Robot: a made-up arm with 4 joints. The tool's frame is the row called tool.
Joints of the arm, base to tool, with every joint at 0 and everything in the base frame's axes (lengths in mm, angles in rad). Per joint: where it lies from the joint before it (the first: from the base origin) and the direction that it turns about. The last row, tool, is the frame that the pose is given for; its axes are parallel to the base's.
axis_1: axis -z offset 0 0 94
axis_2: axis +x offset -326 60 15
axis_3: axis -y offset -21 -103 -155
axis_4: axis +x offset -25 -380 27
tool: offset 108 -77 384
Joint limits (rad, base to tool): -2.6..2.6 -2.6..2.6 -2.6..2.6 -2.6..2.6
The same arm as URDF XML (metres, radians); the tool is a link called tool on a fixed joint. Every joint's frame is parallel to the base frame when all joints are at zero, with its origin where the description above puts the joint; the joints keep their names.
<robot name="arm">
<joint name="tool_fixed" type="fixed"><parent link="link4"/><child link="tool"/><origin xyz="0.1080 -0.0770 0.3840"/></joint>
<joint name="axis_4" type="revolute"><parent link="link3"/><child link="link4"/><origin xyz="-0.0250 -0.3800 0.0270"/><axis xyz="1 0 0"/><limit lower="-2.6000" upper="2.6000"/></joint>
<joint name="axis_3" type="revolute"><parent link="link2"/><child link="link3"/><origin xyz="-0.0210 -0.1030 -0.1550"/><axis xyz="0 -1 0"/><limit lower="-2.6000" upper="2.6000"/></joint>
<joint name="axis_2" type="revolute"><parent link="link1"/><child link="link2"/><origin xyz="-0.3260 0.0600 0.0150"/><axis xyz="1 0 0"/><limit lower="-2.6000" upper="2.6000"/></joint>
<joint name="axis_1" type="revolute"><parent link="base"/><child link="link1"/><origin xyz="0.0000 0.0000 0.0940"/><axis xyz="0 0 -1"/><limit lower="-2.6000" upper="2.6000"/></joint>
<link name="base"/>
<link name="link1"/>
<link name="link2"/>
<link name="link3"/>
<link name="link4"/>
<link name="tool"/>
</robot>

